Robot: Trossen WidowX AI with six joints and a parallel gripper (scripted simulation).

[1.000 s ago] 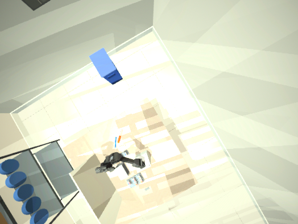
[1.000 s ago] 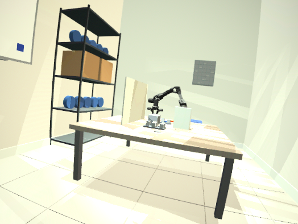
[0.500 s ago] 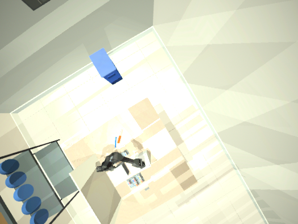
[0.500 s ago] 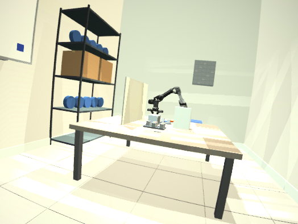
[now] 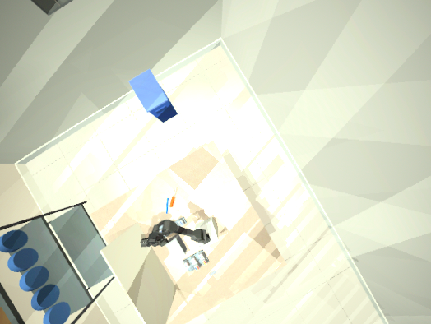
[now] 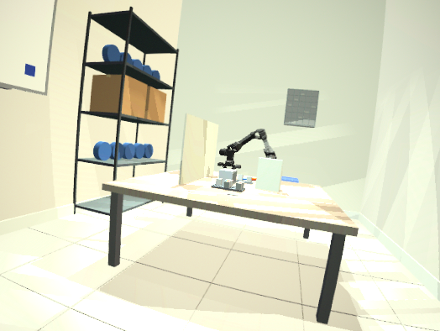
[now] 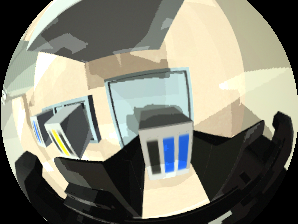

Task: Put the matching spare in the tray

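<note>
Right now my gripper tip is 30 mm above the light blue tray. The rest, counted from my gripper tip: upright wooden panel 190 mm above, 180 mm to the left, 180 mm ahead; blue pen 180 mm to the right, 120 mm behind, 30 mm below.
</note>
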